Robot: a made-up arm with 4 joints.
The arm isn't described. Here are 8 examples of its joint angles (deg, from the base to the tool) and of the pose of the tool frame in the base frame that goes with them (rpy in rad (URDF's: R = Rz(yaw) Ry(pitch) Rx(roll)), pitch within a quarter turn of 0, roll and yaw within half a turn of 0; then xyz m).
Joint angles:
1: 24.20 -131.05 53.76 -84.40
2: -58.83 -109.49 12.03 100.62
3: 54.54 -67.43 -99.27 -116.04
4: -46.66 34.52 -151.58 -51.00
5: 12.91 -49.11 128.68 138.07
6: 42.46 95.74 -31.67 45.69
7: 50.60 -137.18 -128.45 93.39
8: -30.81 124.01 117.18 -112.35
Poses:
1: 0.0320 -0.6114 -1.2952 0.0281 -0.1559 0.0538
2: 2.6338 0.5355 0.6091 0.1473 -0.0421 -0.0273
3: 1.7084 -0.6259 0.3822 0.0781 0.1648 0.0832
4: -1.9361 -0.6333 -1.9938 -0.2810 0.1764 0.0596
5: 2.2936 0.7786 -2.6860 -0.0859 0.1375 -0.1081
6: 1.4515 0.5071 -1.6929 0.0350 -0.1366 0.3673
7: -1.8640 0.0090 2.0111 -0.1617 0.0430 -0.0229
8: -2.1793 -0.1358 2.6395 -0.0852 0.2297 0.3129
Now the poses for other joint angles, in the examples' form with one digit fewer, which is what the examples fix.
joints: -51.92 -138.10 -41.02 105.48
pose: 1.792 1.303 0.277 0.120 -0.073 0.020
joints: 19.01 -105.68 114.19 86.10
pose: -2.619 -0.117 -1.889 -0.111 -0.127 -0.057
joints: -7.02 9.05 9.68 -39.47
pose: 1.276 0.231 -0.266 0.095 0.301 0.125
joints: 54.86 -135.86 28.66 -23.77
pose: -1.083 -0.108 -0.996 -0.021 -0.122 -0.052
